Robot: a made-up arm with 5 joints.
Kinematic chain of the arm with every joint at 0, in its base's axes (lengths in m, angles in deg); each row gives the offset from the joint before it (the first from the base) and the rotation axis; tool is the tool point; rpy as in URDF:
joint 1: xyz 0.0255 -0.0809 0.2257 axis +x
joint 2: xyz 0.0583 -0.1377 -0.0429 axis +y
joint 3: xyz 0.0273 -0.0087 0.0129 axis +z
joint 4: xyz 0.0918 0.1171 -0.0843 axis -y
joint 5: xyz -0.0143 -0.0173 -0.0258 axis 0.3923 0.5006 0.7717
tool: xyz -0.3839 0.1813 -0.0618 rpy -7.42 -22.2 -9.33
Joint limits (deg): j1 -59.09..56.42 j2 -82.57..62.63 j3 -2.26..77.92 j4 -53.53..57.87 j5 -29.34..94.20
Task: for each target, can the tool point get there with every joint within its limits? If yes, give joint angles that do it. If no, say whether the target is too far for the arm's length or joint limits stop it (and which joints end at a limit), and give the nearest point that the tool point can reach.
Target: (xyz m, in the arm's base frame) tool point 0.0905 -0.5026 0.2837
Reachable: yes | joints -1.25 -51.14 70.34 4.18 71.70
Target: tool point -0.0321 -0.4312 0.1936
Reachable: yes | joints 46.55 12.64 53.21 -38.52 33.80
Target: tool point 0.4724 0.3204 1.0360
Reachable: no: too far | nearest point 0.1902 0.0124 0.6164 | short by 0.592 m
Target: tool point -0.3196 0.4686 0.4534
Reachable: no: joint limits stop it (at a limit: joint 1, joint 4, joint 5) | nearest point -0.2570 0.3021 0.2837 | short by 0.246 m
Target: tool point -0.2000 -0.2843 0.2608
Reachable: yes | joints -9.02 -35.30 19.17 -27.02 45.03
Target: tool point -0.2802 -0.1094 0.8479
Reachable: no: joint limits stop it (at a limit: joint 1, joint 2, joint 3) | nearest point -0.1900 -0.1102 0.6466 | short by 0.221 m
